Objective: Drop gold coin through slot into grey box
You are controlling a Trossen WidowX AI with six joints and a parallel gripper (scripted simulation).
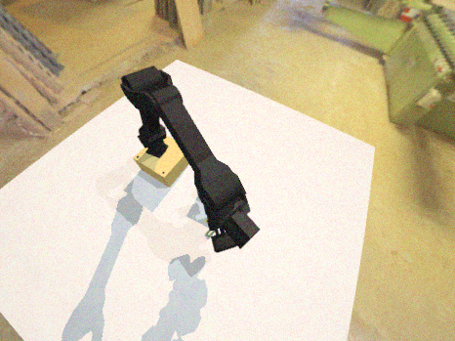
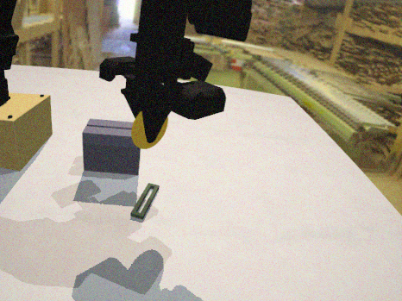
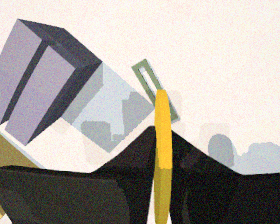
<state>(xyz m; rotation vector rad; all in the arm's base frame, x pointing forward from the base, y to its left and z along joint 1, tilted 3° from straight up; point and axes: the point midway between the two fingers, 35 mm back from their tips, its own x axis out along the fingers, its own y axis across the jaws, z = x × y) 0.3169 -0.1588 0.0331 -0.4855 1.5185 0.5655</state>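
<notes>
Now: gripper tip 2 cm below the gold coin.
</notes>
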